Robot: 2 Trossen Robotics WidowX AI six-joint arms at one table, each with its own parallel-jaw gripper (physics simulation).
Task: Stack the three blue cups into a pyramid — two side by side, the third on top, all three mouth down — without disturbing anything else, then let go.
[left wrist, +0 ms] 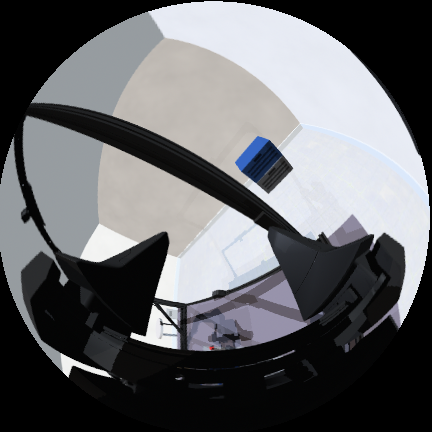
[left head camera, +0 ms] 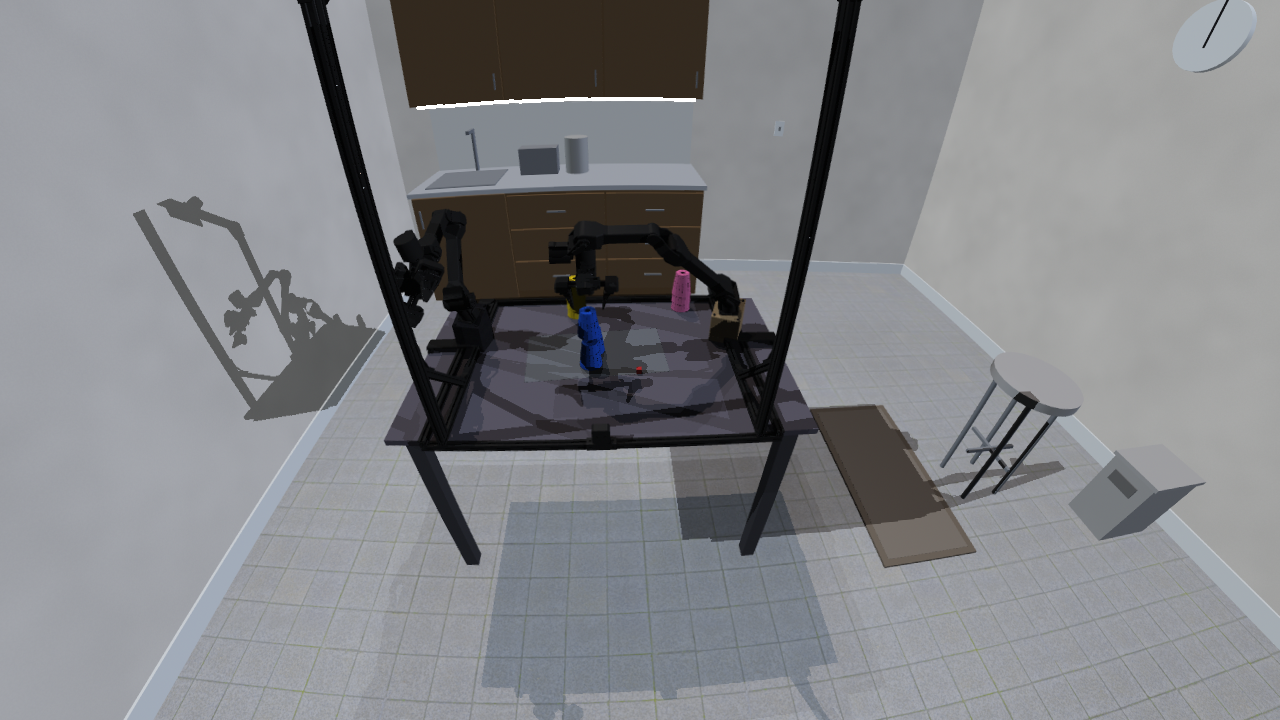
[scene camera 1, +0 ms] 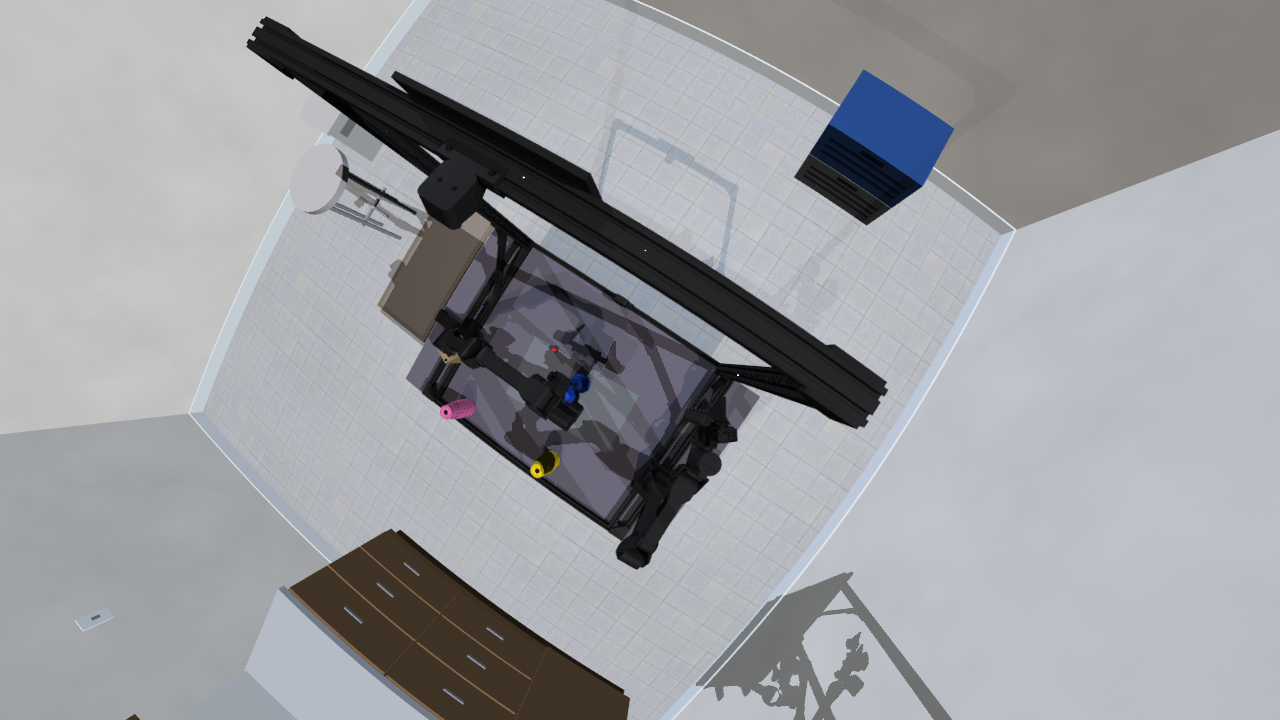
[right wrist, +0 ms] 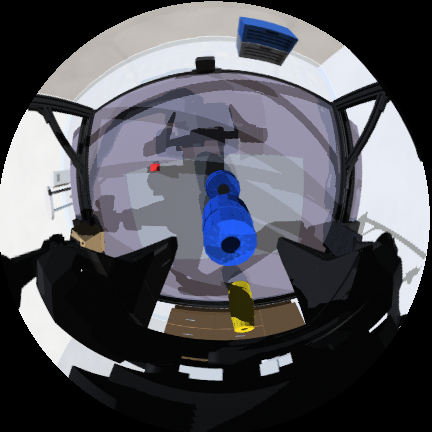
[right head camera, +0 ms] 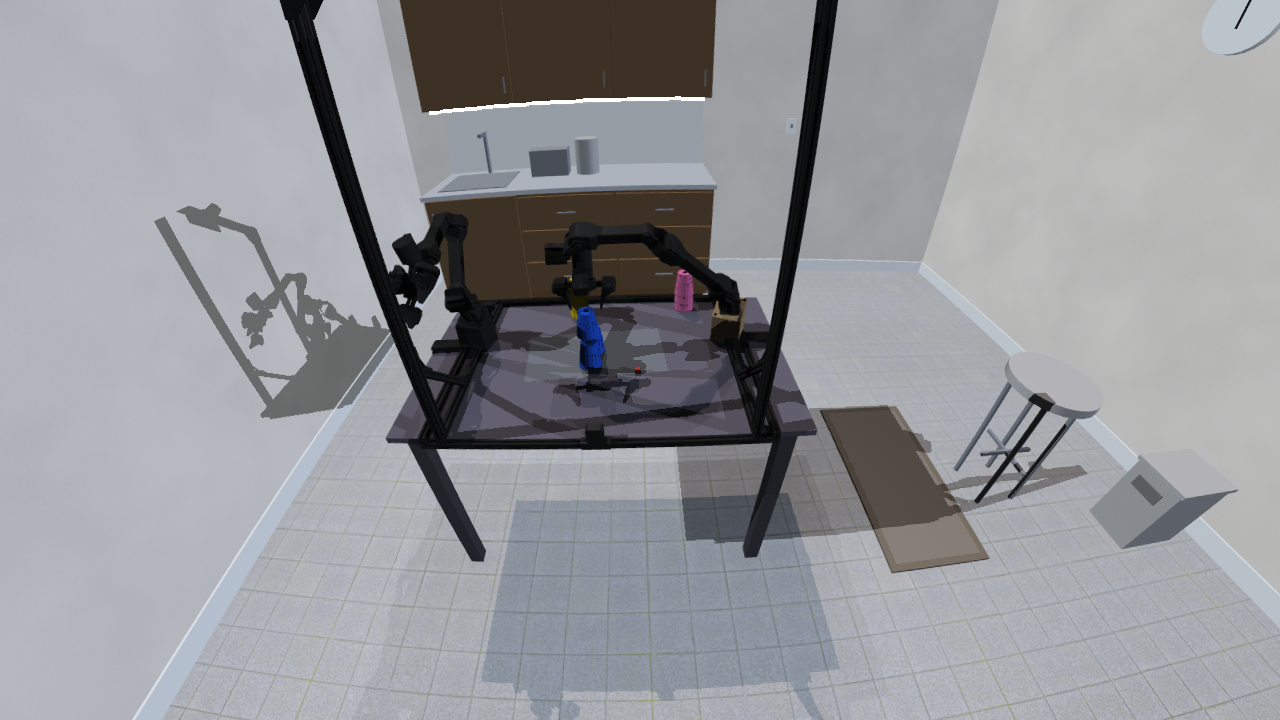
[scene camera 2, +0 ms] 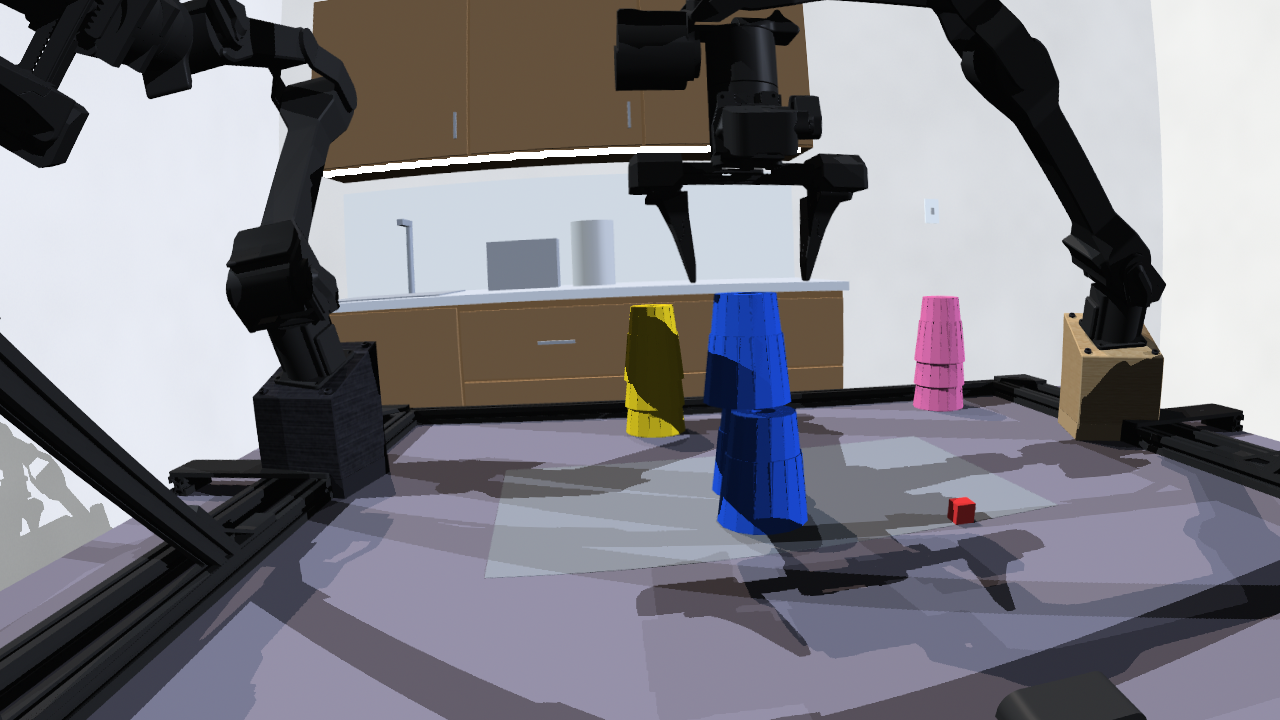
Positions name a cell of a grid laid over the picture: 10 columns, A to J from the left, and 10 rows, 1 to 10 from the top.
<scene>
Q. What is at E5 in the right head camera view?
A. My right gripper.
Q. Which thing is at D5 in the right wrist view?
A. A pale mat.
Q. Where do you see a blue cup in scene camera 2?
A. F6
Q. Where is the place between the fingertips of my left gripper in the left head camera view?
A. D5
</scene>
